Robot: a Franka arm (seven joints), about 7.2 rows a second.
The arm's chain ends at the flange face. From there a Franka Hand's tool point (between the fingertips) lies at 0.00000 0.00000 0.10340 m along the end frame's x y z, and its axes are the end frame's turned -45 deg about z.
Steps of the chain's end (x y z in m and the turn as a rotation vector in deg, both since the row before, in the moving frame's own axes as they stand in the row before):
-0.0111 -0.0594 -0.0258 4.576 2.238 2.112
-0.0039 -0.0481 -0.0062 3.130 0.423 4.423
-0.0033 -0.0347 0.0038 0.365 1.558 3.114
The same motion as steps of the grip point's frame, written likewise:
0.0429 -0.0527 -0.0262 1.653 4.818 2.112
0.0359 -0.0400 -0.0064 1.914 2.512 4.423
0.0246 -0.0253 0.0038 -0.844 1.360 3.114

